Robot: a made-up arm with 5 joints. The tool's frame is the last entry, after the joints. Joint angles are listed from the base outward.
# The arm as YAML. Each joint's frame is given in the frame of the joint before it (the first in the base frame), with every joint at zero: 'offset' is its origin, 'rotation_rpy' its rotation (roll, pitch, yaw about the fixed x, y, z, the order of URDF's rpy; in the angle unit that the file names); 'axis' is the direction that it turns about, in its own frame. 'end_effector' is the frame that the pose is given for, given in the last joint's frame.
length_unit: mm
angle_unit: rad
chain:
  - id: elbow
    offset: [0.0, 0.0, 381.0]
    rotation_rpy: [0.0, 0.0, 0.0]
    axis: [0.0, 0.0, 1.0]
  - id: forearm
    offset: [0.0, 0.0, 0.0]
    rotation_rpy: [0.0, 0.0, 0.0]
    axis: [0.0, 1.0, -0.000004]
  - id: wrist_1
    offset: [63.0, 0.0, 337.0]
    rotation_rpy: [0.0, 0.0, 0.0]
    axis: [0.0, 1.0, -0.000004]
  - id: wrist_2
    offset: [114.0, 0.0, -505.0]
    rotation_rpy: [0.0, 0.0, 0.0]
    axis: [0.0, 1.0, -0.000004]
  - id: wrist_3
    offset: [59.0, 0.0, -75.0]
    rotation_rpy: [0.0, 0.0, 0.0]
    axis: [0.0, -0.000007, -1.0]
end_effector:
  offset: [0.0, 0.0, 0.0]
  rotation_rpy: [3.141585, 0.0, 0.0]
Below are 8 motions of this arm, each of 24 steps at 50 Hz.
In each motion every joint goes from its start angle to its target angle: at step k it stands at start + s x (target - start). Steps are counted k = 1, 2, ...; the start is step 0. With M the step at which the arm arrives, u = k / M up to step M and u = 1 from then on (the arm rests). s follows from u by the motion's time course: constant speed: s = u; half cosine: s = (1 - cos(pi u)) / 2; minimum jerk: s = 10 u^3 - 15 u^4 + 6 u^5.
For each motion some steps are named. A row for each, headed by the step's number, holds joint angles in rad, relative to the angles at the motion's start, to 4 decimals.
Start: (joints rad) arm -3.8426 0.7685 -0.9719 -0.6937 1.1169
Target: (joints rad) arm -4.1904 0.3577 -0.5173 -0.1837 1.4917
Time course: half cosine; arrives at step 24
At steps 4, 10, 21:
4: -0.0233 -0.0275 0.0305 0.0342 0.0251
10: -0.1289 -0.1522 0.1685 0.1890 0.1389
21: -0.3346 -0.3952 0.4373 0.4906 0.3605

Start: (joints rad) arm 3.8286 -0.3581 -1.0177 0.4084 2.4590
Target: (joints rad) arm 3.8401 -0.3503 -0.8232 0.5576 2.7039
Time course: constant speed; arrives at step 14
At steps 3, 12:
3: 0.0025 0.0017 0.0417 0.0320 0.0525
12: 0.0099 0.0067 0.1667 0.1279 0.2099

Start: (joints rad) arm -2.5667 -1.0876 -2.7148 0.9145 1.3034
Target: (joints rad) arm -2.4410 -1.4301 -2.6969 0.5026 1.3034
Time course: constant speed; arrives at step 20
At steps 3, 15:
3: 0.0189 -0.0514 0.0027 -0.0618 0.0000
15: 0.0943 -0.2569 0.0134 -0.3089 0.0000

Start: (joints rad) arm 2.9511 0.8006 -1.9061 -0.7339 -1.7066
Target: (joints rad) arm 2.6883 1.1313 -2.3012 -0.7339 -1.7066
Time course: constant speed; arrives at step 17
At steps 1, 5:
1: -0.0155 0.0195 -0.0232 0.0000 0.0000
5: -0.0773 0.0973 -0.1162 0.0000 0.0000

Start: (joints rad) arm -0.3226 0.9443 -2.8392 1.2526 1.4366
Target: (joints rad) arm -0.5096 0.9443 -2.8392 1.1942 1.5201
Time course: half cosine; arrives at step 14
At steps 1, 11, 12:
1: -0.0023 0.0000 0.0000 -0.0007 0.0010
11: -0.1666 0.0000 0.0000 -0.0520 0.0744
12: -0.1777 0.0000 0.0000 -0.0555 0.0794

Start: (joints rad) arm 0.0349 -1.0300 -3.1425 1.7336 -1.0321
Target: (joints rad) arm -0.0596 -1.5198 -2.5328 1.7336 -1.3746
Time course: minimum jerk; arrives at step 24
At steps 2, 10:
2: -0.0005 -0.0025 0.0031 0.0000 -0.0017
10: -0.0328 -0.1698 0.2113 0.0000 -0.1187

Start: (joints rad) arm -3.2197 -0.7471 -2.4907 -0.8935 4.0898
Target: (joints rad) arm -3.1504 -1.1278 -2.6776 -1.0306 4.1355
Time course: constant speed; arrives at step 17
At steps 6, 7, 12, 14, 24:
6: 0.0245 -0.1344 -0.0660 -0.0484 0.0161
7: 0.0285 -0.1568 -0.0770 -0.0565 0.0188
12: 0.0489 -0.2687 -0.1319 -0.0968 0.0323
14: 0.0571 -0.3135 -0.1539 -0.1129 0.0376
24: 0.0693 -0.3807 -0.1869 -0.1371 0.0457

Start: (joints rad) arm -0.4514 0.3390 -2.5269 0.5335 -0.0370
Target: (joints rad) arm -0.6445 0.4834 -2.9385 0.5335 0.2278
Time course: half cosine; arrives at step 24
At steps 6, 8, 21, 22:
6: -0.0283 0.0211 -0.0603 0.0000 0.0388
8: -0.0483 0.0361 -0.1029 0.0000 0.0662
21: -0.1858 0.1389 -0.3959 0.0000 0.2547
22: -0.1898 0.1419 -0.4046 0.0000 0.2603

